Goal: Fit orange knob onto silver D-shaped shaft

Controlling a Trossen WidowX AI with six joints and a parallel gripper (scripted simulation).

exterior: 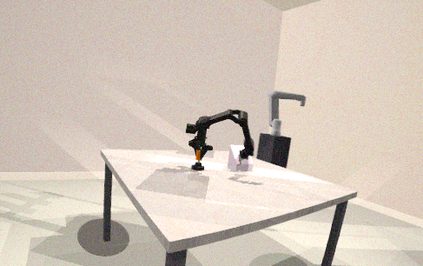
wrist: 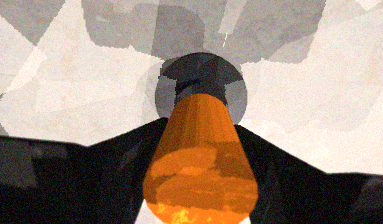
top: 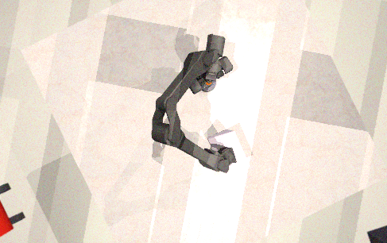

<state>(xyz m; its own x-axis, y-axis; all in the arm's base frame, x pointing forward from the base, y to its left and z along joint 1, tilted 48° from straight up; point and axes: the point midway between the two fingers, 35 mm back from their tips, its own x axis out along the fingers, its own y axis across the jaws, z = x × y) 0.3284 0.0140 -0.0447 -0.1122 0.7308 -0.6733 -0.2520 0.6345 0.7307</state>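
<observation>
The orange knob is 30 mm above my gripper tip. Also, from my gripper tip: dark round pedestal: 40 mm below.
</observation>
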